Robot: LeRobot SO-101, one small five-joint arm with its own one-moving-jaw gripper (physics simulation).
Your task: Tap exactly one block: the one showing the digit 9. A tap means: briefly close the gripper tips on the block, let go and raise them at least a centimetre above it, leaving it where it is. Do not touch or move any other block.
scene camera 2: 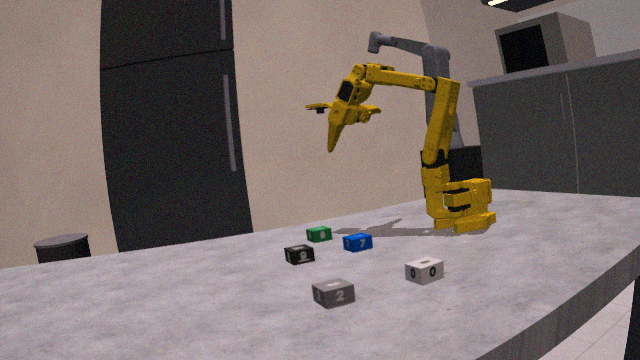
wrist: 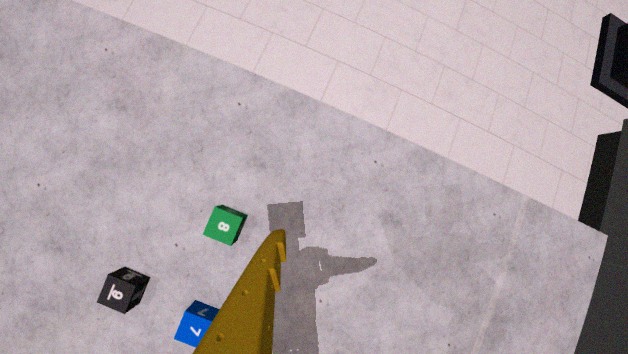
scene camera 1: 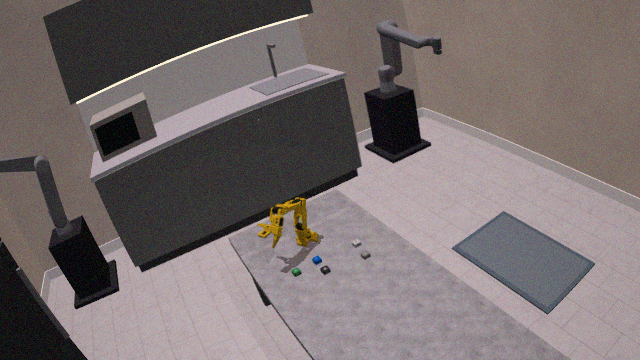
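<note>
The black block [scene camera 1: 325, 270] [scene camera 2: 299, 254] [wrist: 122, 291] bears a white underlined digit that reads as 9; it sits flat on the table, at the lower left in the wrist view. My gripper [scene camera 2: 355, 131] is fully open and empty, high above the table. One notched yellow jaw shows in the wrist view, its tip to the right of the black block and apart from it. A green block [scene camera 1: 296, 272] [scene camera 2: 319, 234] [wrist: 224, 226] shows 8. A blue block [scene camera 1: 317, 260] [scene camera 2: 357, 242] [wrist: 192, 325] shows 7 and is partly hidden by the jaw in the wrist view.
A white block [scene camera 1: 356, 243] [scene camera 2: 424, 270] with 0 and a grey block [scene camera 1: 365, 255] [scene camera 2: 333, 293] with 2 stand on the grey table [scene camera 1: 400, 300] [scene camera 2: 150, 310] [wrist: 125, 125]. The arm's shadow falls right of the green block in the wrist view. The table edge runs diagonally beyond it.
</note>
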